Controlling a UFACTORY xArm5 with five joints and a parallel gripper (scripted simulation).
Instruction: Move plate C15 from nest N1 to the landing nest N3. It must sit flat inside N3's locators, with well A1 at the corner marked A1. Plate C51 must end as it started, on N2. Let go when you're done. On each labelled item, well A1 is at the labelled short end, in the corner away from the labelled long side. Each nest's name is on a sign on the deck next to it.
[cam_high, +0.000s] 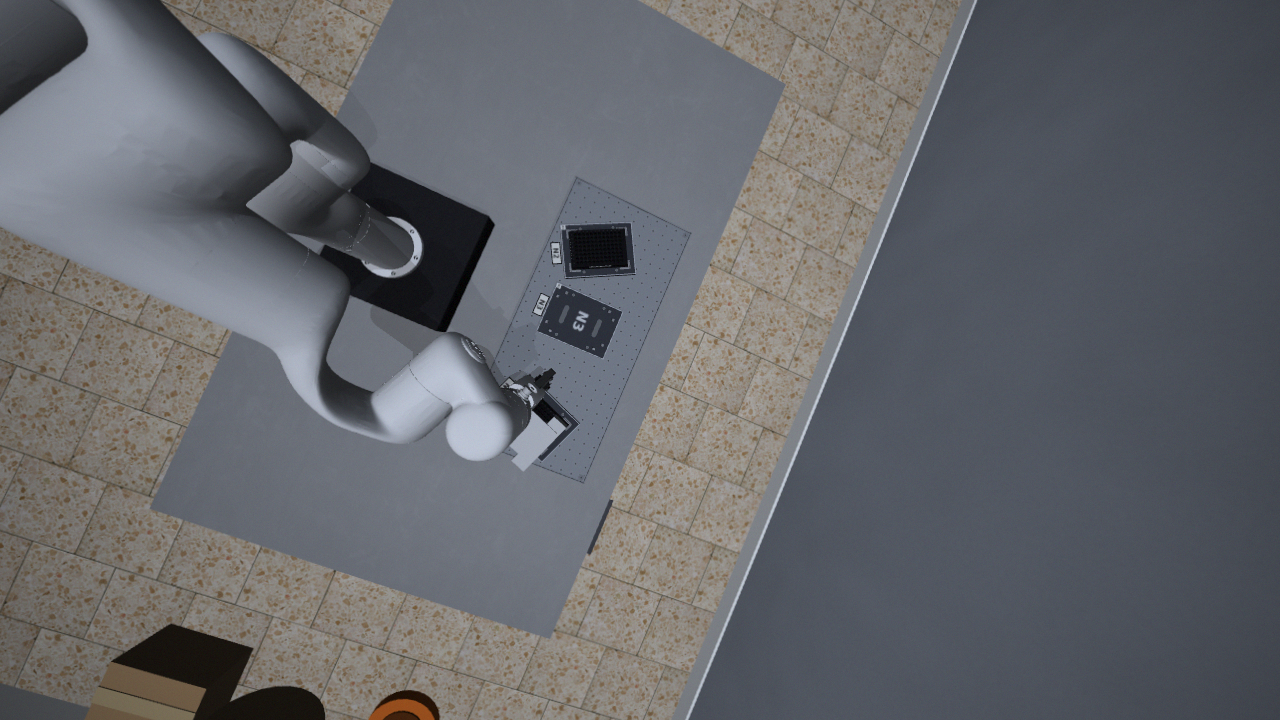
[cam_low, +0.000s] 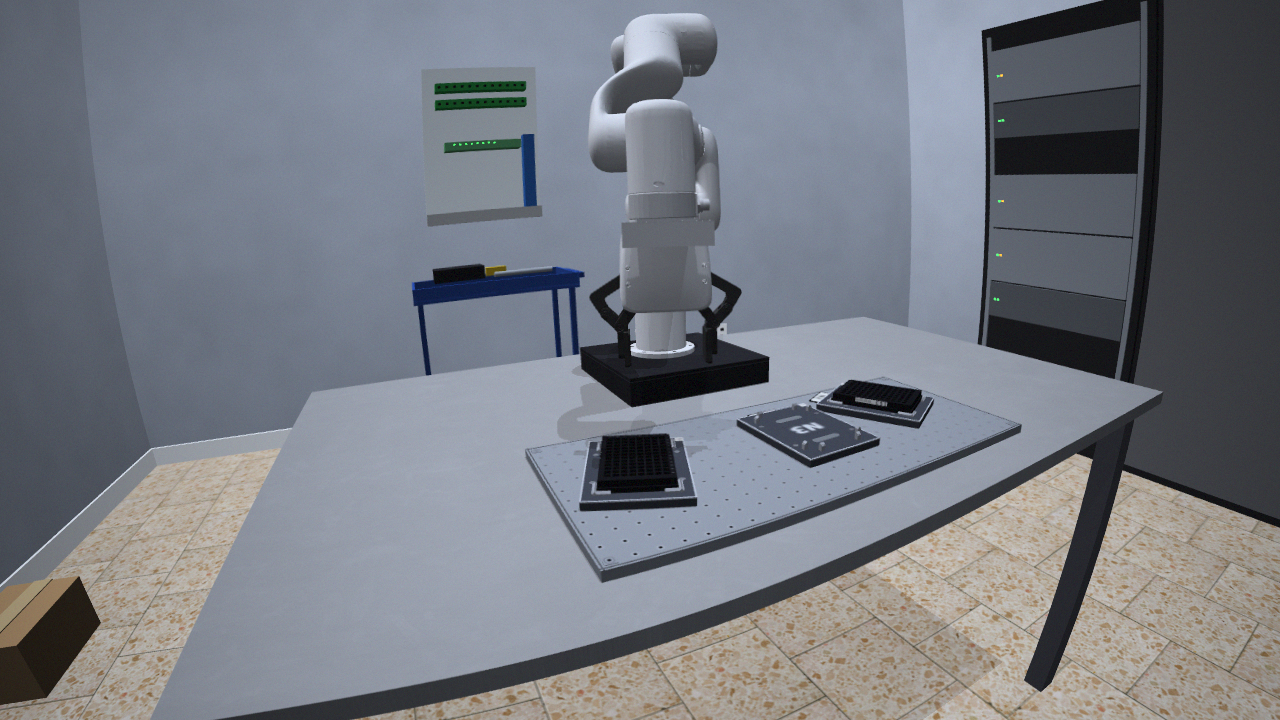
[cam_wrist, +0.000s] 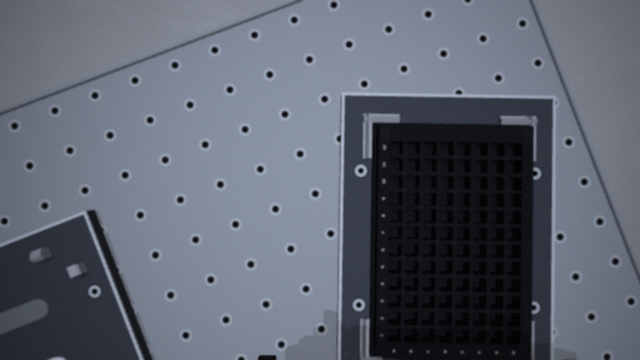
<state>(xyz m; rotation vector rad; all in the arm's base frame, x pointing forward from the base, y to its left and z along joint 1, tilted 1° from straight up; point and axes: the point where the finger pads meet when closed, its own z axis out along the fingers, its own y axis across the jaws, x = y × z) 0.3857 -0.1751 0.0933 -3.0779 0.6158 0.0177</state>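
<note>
My hand is 20 mm short of the plate C15, 50 mm to the left of it and 110 mm above it. The rest, counted from my hand: nest N3: 30 mm ahead, 190 mm to the left, 130 mm below.
</note>
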